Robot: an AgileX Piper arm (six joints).
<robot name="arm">
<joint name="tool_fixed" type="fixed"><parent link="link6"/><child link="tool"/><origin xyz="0 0 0" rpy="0 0 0"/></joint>
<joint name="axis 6" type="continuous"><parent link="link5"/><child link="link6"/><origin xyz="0 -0.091 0" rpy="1.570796 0 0"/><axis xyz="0 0 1"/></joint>
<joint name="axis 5" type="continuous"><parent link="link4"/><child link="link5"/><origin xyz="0 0 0" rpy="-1.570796 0 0"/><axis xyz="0 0 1"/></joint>
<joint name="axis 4" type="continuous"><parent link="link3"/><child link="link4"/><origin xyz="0.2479 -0.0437 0" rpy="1.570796 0 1.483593"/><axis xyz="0 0 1"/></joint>
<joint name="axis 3" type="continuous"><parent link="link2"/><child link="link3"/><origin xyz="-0.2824 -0.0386 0" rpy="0 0 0"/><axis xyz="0 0 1"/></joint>
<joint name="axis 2" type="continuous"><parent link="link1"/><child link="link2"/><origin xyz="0 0 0" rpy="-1.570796 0 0"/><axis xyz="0 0 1"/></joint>
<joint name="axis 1" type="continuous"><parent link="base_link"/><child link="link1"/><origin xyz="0 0 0.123" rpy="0 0 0"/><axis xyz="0 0 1"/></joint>
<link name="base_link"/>
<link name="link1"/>
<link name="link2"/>
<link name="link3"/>
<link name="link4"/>
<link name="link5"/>
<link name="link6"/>
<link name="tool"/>
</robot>
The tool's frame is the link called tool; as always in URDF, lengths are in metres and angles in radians. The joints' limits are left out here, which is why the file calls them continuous.
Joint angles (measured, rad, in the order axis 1, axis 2, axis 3, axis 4, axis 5, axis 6), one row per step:
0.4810 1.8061 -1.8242 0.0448 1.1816 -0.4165
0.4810 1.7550 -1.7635 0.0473 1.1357 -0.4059
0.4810 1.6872 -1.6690 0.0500 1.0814 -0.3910
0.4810 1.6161 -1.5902 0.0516 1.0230 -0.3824
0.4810 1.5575 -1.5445 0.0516 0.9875 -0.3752
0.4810 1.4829 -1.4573 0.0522 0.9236 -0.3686
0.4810 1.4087 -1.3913 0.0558 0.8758 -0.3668
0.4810 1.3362 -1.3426 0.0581 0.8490 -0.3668
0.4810 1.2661 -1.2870 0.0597 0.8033 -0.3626
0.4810 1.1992 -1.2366 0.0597 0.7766 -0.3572
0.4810 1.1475 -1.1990 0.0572 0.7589 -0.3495
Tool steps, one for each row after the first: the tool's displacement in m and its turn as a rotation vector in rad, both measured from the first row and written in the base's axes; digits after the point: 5 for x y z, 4 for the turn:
-0.00926 -0.00468 0.00419 0.0236 -0.0281 -0.0111
-0.02283 -0.01164 0.00433 0.0453 -0.0471 -0.0263
-0.03669 -0.01888 0.00931 0.0747 -0.0884 -0.0361
-0.04859 -0.02519 0.01765 0.1012 -0.1288 -0.0433
-0.06366 -0.03320 0.01927 0.1296 -0.1715 -0.0514
-0.07939 -0.04129 0.02497 0.1607 -0.2181 -0.0546
-0.09572 -0.04973 0.03287 0.1873 -0.2612 -0.0552
-0.11063 -0.05758 0.03789 0.2202 -0.3116 -0.0600
-0.12571 -0.06557 0.04119 0.2443 -0.3474 -0.0647
-0.13739 -0.07191 0.04316 0.2621 -0.3737 -0.0705

